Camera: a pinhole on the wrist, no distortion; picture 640 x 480 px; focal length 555.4 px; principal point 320.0 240.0 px. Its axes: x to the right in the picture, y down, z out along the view. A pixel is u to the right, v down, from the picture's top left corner.
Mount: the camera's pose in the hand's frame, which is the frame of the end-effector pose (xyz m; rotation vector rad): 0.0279 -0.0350 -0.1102 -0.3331 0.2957 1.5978
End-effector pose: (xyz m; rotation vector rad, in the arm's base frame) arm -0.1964 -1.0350 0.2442 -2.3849 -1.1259 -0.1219
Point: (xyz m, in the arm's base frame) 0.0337 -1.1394 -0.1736
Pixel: 573.6 282.3
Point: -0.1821 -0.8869 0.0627
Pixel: 154.2 170.9
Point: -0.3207 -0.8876 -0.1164
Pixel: 101.9 357.6
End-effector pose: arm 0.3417 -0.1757 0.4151 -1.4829 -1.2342 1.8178
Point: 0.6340 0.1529 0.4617
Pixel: behind the camera
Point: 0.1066 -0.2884 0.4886
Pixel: 68.9 377.0
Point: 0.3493 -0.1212 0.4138
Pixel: 165.2 127.8
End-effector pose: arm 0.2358 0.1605 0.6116 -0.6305 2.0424 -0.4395
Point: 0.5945 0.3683 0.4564
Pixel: 317.1 437.7
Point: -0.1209 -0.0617 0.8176
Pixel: behind the camera
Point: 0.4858 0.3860 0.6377
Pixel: outside the picture
